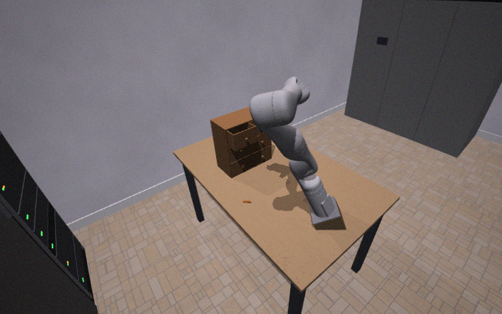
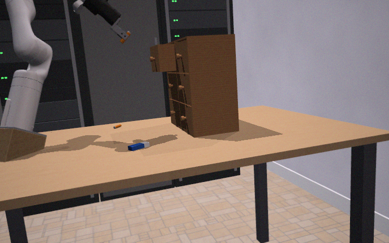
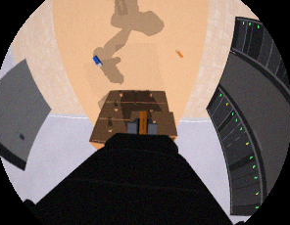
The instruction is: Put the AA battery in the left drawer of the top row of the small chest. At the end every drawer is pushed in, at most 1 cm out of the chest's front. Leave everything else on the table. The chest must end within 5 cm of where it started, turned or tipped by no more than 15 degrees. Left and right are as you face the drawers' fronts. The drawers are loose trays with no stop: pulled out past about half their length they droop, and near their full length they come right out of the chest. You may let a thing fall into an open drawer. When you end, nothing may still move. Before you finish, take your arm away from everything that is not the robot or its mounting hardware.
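My gripper is now 1 cm short of the orange AA battery and 1 cm above it. From my hand the other things lie so: white eraser (3 cm behind, 24 cm to the right, 36 cm below).
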